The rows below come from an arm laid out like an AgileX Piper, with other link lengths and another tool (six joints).
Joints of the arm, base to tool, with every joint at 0 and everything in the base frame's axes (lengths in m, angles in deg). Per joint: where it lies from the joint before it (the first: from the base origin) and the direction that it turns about. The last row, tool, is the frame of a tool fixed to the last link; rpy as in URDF.
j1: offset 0 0 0.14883 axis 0 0 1
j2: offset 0 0 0 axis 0 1 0
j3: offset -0.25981 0 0.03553 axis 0 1 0
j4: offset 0.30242 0 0.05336 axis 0.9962 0 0.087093
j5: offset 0 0 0 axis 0 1 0
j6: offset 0.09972 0 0.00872 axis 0.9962 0 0.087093
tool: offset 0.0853 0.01 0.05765 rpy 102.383 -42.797 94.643
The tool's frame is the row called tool.
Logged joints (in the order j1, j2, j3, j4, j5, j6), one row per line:
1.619 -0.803 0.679 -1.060 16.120 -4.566
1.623 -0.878 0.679 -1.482 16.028 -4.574
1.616 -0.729 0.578 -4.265 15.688 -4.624
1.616 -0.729 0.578 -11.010 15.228 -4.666
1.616 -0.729 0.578 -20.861 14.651 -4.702
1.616 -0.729 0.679 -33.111 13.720 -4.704
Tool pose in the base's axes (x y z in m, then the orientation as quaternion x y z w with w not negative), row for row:
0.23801 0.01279 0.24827 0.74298 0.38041 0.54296 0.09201
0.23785 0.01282 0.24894 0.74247 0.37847 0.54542 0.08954
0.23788 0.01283 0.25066 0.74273 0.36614 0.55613 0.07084
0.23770 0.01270 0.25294 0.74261 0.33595 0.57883 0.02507
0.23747 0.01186 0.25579 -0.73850 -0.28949 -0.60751 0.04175
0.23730 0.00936 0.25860 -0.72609 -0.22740 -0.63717 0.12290
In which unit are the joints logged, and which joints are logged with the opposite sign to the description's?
The joints are logged in degrees. Opposite sign: j4, j6.
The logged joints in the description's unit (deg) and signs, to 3 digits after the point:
1.619 -0.803 0.679 1.060 16.120 4.566
1.623 -0.878 0.679 1.482 16.028 4.574
1.616 -0.729 0.578 4.265 15.688 4.624
1.616 -0.729 0.578 11.010 15.228 4.666
1.616 -0.729 0.578 20.861 14.651 4.702
1.616 -0.729 0.679 33.111 13.720 4.704

